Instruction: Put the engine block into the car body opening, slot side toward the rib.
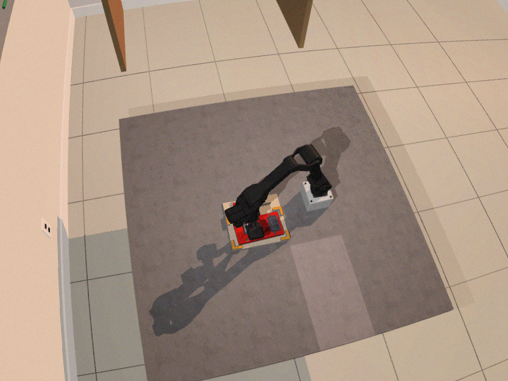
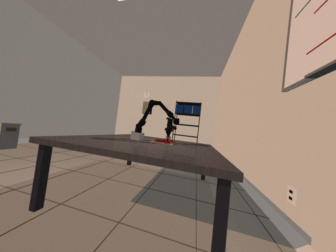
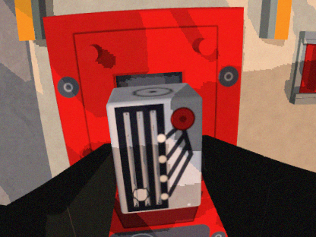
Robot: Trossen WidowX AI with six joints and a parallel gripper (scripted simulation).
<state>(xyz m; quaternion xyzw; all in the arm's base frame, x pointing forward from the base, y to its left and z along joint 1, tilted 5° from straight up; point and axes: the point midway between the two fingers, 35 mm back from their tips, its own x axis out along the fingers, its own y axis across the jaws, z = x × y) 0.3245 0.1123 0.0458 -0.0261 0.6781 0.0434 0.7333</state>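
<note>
My gripper tip is now 10 mm above the engine block. From my gripper tip the other things lie so: black stick (130 mm to the right, 30 mm below, 30 mm ahead).
</note>
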